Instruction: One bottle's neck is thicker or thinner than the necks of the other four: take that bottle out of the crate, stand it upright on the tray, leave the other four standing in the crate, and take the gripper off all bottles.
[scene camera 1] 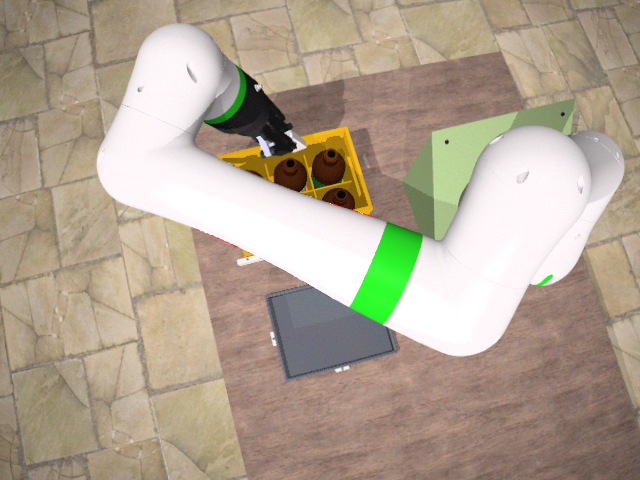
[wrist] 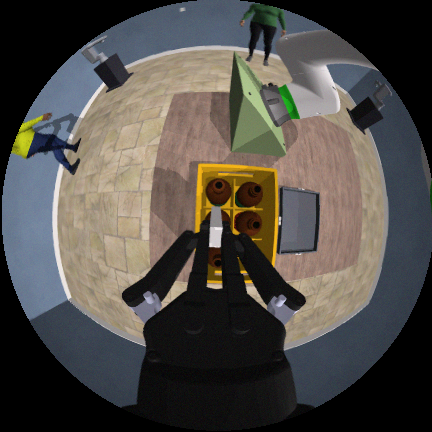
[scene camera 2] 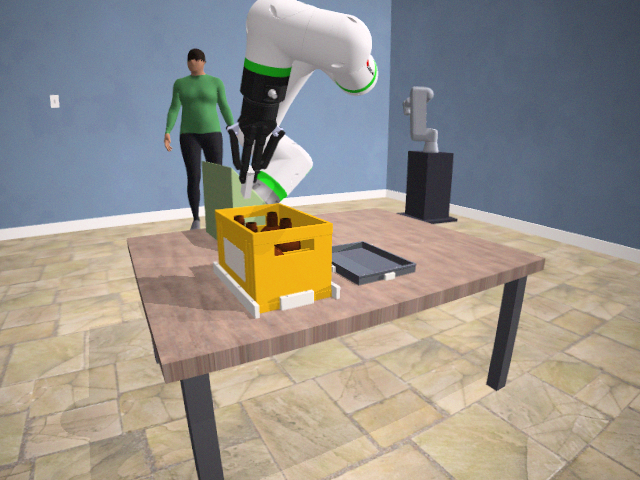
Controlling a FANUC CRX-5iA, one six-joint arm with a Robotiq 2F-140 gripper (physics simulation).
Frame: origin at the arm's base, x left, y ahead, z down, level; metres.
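Seen in the pictures: gripper, between the fingertips: (scene camera 1: pixel 299 146) (wrist: pixel 215 214) (scene camera 2: pixel 245 195); arm's base, origin of its link: (wrist: pixel 269 107) (scene camera 2: pixel 256 202).
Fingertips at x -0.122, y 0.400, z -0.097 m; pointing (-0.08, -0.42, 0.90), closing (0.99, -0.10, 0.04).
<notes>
Offsets run from my fingertips to a thing's middle. "*": to the spot under its first point.
The yellow crate {dy +0.014, dx +0.052, dz +0.140 m} (scene camera 1: pixel 358 167) (scene camera 2: pixel 294 273) (wrist: pixel 237 166) stands on the table with brown bottles in its compartments. In the wrist view a bottle {dy -0.069, dx -0.005, dz +0.142 m} (wrist: pixel 218 192) and another bottle {dy -0.076, dx +0.086, dz +0.142 m} (wrist: pixel 249 196) stand at the top, a bottle {dy +0.007, dx +0.096, dz +0.142 m} (wrist: pixel 247 224) at middle right, and a bottle {dy +0.110, dx +0.023, dz +0.142 m} (wrist: pixel 217 259) at lower left. A fifth, at middle left, is mostly hidden behind the fingertips. I cannot tell which neck differs. My gripper (scene camera 1: pixel 295 141) (scene camera 2: pixel 248 184) (wrist: pixel 215 214) is shut and empty, its fingertips above the crate and apart from the bottles. The dark grey tray {* dy -0.028, dx +0.356, dz +0.222 m} (scene camera 1: pixel 330 335) (scene camera 2: pixel 364 259) (wrist: pixel 300 220) holds no bottle.
A green angled stand (scene camera 1: pixel 439 155) (scene camera 2: pixel 217 196) (wrist: pixel 250 120) bears the arm's base beside the crate. White blocks {* dy +0.161, dx +0.069, dz +0.208 m} (scene camera 2: pixel 297 299) surround the crate's foot. In scene camera 1, the white forearm (scene camera 1: pixel 289 222) hides part of the crate and tray. A person (scene camera 2: pixel 199 108) stands behind the table.
</notes>
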